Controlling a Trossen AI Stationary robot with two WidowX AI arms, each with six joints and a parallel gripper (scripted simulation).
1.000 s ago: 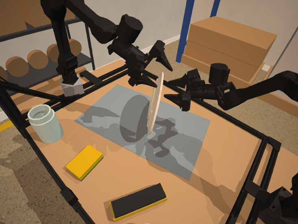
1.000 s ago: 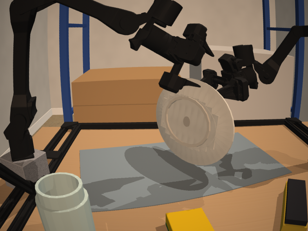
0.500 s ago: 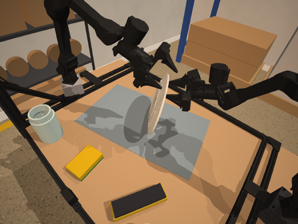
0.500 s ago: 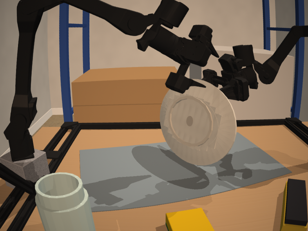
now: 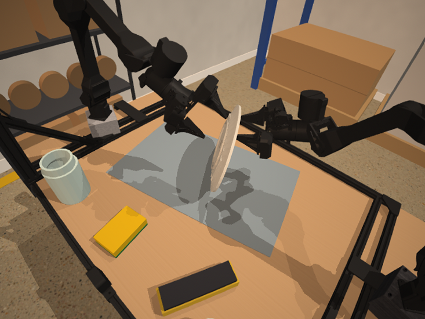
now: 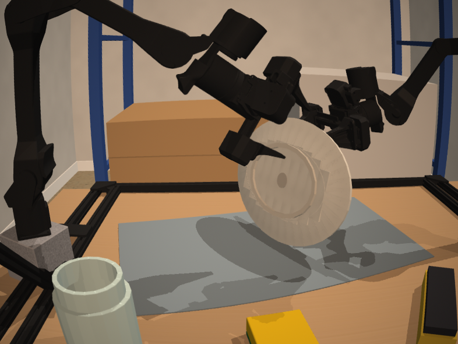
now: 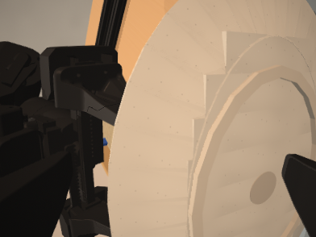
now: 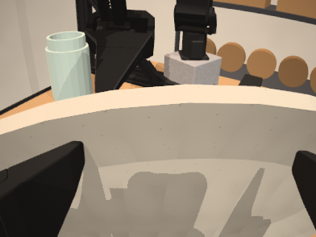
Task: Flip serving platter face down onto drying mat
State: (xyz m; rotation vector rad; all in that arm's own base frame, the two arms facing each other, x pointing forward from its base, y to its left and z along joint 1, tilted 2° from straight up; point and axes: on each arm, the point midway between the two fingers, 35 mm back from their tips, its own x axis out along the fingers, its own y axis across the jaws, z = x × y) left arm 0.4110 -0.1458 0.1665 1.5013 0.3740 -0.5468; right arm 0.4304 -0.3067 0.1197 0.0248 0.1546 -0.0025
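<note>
Now: left hand 7 cm short of the cream oval serving platter, 2 cm to the left of it and 12 cm above it. Also, from my left hand: grey drying mat 4 cm ahead, 1 cm to the left, 24 cm below; yellow sponge 28 cm behind, 5 cm to the left, 23 cm below; black-and-yellow brush 27 cm behind, 19 cm to the right, 21 cm below.
Right now my right hand is 2 cm past the cream oval serving platter, 7 cm to the right of it and 9 cm above it. The rest, counted from my right hand: grey drying mat: 5 cm behind, 10 cm to the left, 21 cm below; then yellow sponge: 37 cm behind, 14 cm to the left, 19 cm below; then black-and-yellow brush: 36 cm behind, 10 cm to the right, 18 cm below.
</note>
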